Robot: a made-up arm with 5 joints. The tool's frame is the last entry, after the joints.
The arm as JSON. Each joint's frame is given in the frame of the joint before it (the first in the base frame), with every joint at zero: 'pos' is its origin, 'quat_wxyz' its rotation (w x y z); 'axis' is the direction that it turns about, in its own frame. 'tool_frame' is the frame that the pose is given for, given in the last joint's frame.
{
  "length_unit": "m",
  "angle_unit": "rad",
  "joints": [
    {
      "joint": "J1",
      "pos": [
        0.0,
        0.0,
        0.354
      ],
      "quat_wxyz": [
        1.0,
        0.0,
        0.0,
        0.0
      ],
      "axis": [
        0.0,
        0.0,
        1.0
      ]
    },
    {
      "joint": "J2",
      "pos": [
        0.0,
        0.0,
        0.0
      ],
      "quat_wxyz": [
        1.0,
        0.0,
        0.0,
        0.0
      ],
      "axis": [
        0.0,
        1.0,
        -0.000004
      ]
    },
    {
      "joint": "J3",
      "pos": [
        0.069,
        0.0,
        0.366
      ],
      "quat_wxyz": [
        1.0,
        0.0,
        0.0,
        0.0
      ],
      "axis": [
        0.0,
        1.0,
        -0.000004
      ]
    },
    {
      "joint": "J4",
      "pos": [
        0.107,
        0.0,
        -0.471
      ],
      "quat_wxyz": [
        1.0,
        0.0,
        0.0,
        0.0
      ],
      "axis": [
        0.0,
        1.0,
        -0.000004
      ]
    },
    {
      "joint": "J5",
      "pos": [
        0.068,
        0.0,
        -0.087
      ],
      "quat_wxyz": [
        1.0,
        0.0,
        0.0,
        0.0
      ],
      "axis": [
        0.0,
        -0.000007,
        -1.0
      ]
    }
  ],
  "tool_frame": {
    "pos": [
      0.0,
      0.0,
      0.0
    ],
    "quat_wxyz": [
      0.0,
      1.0,
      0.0,
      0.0
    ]
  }
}
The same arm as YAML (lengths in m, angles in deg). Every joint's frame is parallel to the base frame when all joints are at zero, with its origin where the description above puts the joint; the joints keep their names.
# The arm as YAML. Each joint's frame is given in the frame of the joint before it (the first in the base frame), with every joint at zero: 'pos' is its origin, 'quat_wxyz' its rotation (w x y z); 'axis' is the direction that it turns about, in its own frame. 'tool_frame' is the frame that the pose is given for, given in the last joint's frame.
length_unit: m
angle_unit: deg
joints:
  - joint: J1
    pos: [0.0, 0.0, 0.354]
    quat_wxyz: [1.0, 0.0, 0.0, 0.0]
    axis: "+z"
  - joint: J2
    pos: [0.0, 0.0, 0.0]
    quat_wxyz: [1.0, 0.0, 0.0, 0.0]
    axis: "+y"
  - joint: J3
    pos: [0.069, 0.0, 0.366]
    quat_wxyz: [1.0, 0.0, 0.0, 0.0]
    axis: "+y"
  - joint: J4
    pos: [0.107, 0.0, -0.471]
    quat_wxyz: [1.0, 0.0, 0.0, 0.0]
    axis: "+y"
  - joint: J5
    pos: [0.068, 0.0, -0.087]
    quat_wxyz: [1.0, 0.0, 0.0, 0.0]
    axis: "-z"
tool_frame:
  pos: [0.0, 0.0, 0.0]
  quat_wxyz: [0.0, 1.0, 0.0, 0.0]

